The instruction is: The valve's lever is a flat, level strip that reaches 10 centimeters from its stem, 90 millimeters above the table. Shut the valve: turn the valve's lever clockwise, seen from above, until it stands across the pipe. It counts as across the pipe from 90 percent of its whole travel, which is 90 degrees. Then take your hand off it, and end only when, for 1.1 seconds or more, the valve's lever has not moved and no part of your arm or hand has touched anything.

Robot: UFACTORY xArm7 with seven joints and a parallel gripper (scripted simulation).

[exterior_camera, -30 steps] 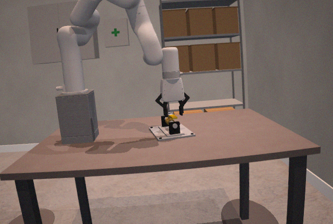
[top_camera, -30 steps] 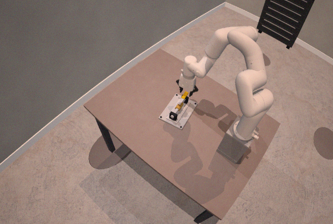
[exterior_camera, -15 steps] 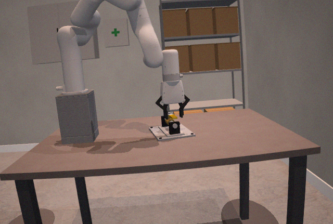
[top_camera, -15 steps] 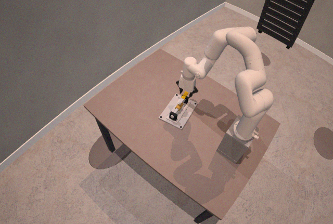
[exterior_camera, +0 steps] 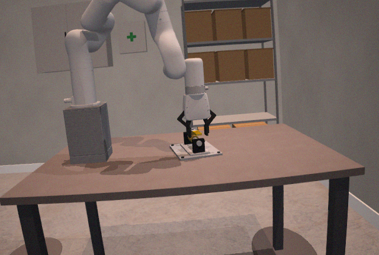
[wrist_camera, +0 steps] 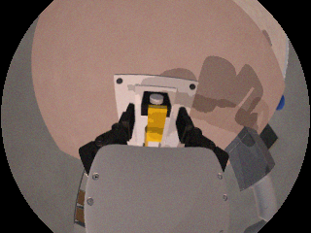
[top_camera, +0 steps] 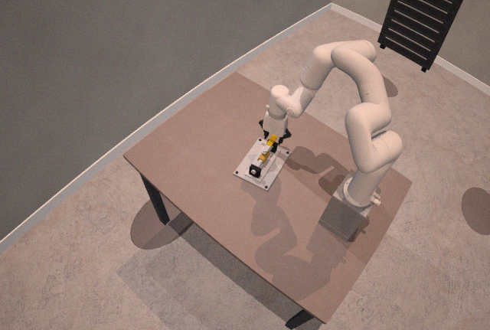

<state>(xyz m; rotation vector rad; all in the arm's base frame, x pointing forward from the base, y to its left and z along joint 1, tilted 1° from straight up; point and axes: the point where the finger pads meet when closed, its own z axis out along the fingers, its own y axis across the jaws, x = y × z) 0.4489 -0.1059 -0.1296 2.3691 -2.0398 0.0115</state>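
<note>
The yellow lever is 1 cm behind my hand and 5 cm to the left of it. Round my hand: baseplate 1 cm behind, 8 cm to the left, 9 cm below.
</note>
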